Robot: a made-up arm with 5 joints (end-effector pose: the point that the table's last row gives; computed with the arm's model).
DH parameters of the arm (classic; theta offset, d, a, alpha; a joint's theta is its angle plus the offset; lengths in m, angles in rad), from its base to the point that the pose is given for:
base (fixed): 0 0 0 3.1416
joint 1: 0 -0.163 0.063 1.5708
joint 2: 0 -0.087 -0.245 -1.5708
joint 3: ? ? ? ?
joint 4: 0 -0.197 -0.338 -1.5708
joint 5: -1.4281 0 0.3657 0
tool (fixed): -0.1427 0.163 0 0
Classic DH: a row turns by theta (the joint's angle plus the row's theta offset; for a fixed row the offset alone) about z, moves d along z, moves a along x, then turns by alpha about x.
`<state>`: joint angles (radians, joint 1 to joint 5).
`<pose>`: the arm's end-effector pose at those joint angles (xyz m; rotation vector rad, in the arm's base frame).
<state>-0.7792 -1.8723 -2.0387 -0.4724 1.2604</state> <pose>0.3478 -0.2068 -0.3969 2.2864 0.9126 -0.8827</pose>
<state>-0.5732 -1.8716 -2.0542 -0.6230 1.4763</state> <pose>0.3535 -0.3390 -0.3715 2.4777 0.4586 -0.6868</pose>
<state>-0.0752 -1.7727 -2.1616 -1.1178 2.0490</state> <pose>0.0905 -0.6679 -0.2325 2.4213 -0.7486 -0.1061</pose>
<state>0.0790 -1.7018 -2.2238 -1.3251 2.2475</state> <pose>-0.0711 -0.7249 -0.1691 2.2551 -1.0652 0.1076</pose>
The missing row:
joint 3: -1.5708 0.006 0.312 -1.5708
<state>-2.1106 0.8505 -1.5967 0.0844 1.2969</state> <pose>0.3072 -0.0371 0.6913 -0.3785 -0.9227 -1.1784</pose>
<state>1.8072 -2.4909 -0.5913 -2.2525 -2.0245</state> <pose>0.3124 -0.6836 -0.7723 0.7619 1.1481 -0.8357</pose>
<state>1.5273 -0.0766 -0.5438 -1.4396 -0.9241</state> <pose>0.2673 0.3903 0.7367 -1.6977 -0.0117 -1.5481</pose>
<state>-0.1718 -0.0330 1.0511 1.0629 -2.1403</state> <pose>-0.4903 0.0545 -0.3679 1.2846 0.9111 -2.5874</pose>
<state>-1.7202 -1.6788 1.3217 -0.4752 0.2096</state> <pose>0.2031 -0.1410 0.1208 1.1999 -0.2714 0.4384</pose>
